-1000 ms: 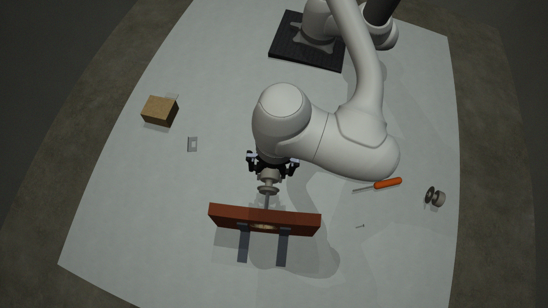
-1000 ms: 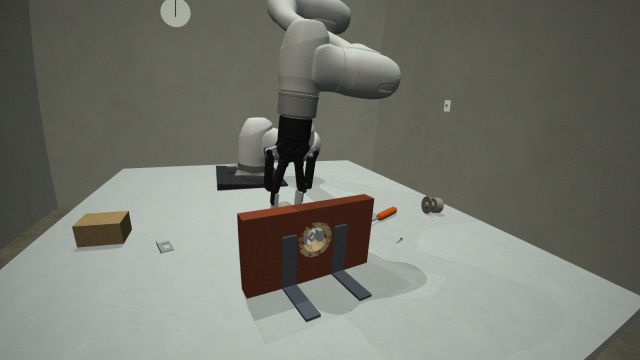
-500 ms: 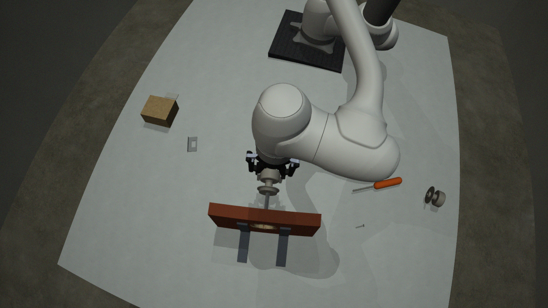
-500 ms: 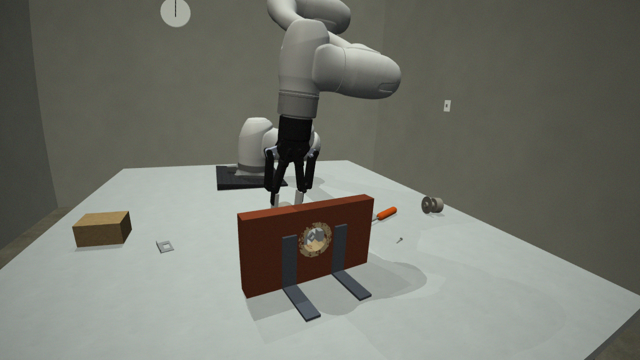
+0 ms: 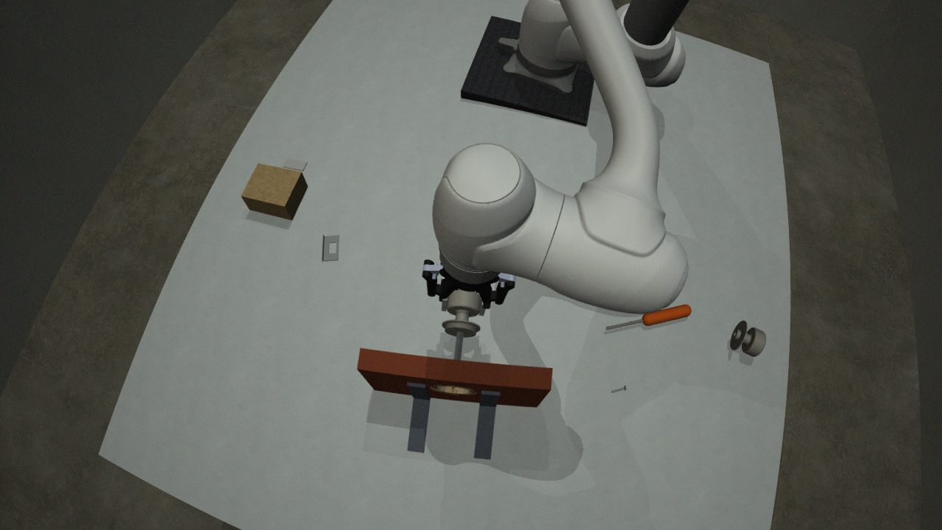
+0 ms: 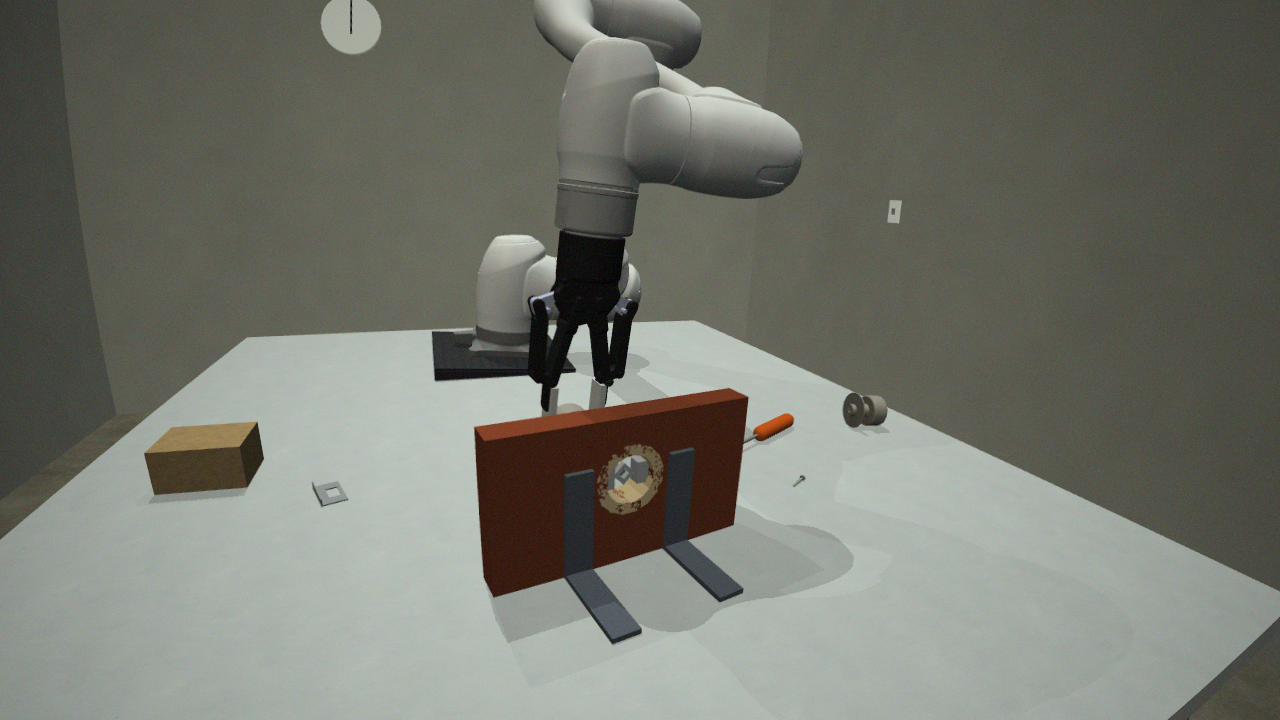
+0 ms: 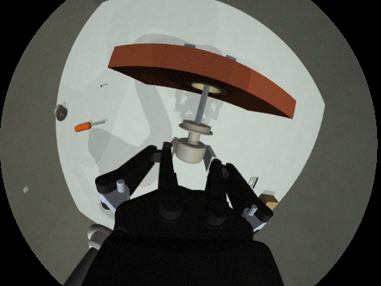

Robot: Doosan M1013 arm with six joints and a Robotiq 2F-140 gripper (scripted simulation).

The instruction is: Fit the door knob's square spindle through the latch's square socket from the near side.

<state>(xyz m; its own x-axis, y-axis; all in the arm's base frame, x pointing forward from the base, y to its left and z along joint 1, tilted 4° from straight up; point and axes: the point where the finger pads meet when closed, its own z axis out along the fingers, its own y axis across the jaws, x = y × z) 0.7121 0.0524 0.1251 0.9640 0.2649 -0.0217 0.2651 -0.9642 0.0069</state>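
The square socket is 130 mm ahead of my hand, 30 mm to the left of it and 30 mm below it. From my hand the other things lie so: cardboard box: 500 mm to the right, 110 mm behind, 90 mm below; red-brown wood panel: 130 mm ahead, 30 mm to the left, 30 mm below; orange-handled screwdriver: 340 mm to the left, 130 mm behind, 110 mm below.
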